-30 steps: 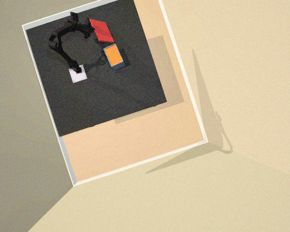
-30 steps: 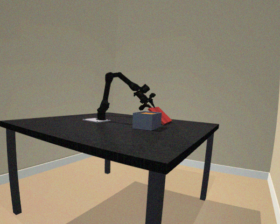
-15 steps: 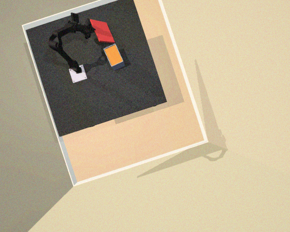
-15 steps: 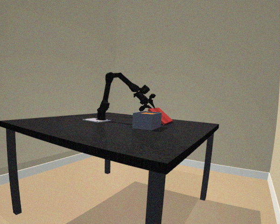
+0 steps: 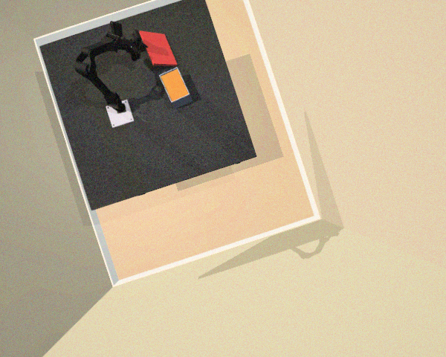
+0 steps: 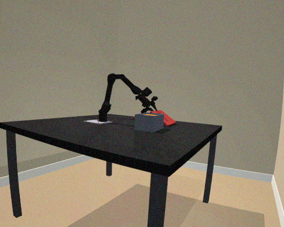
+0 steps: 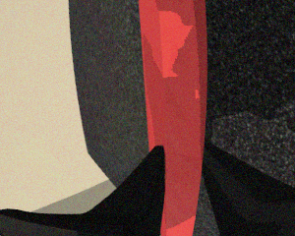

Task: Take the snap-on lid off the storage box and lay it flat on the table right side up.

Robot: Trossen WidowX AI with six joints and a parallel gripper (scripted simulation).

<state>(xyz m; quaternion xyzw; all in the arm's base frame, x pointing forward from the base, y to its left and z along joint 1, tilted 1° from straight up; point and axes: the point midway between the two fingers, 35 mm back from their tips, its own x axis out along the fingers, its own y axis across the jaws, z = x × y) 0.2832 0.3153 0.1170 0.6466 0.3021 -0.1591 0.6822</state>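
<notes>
Right now my gripper tip is 70 mm short of the red lid, 40 mm above it and 10 mm to the right of it. From my gripper tip the other things lie so: blue-grey storage box (290 mm to the right, 130 mm ahead, 50 mm below).
</notes>
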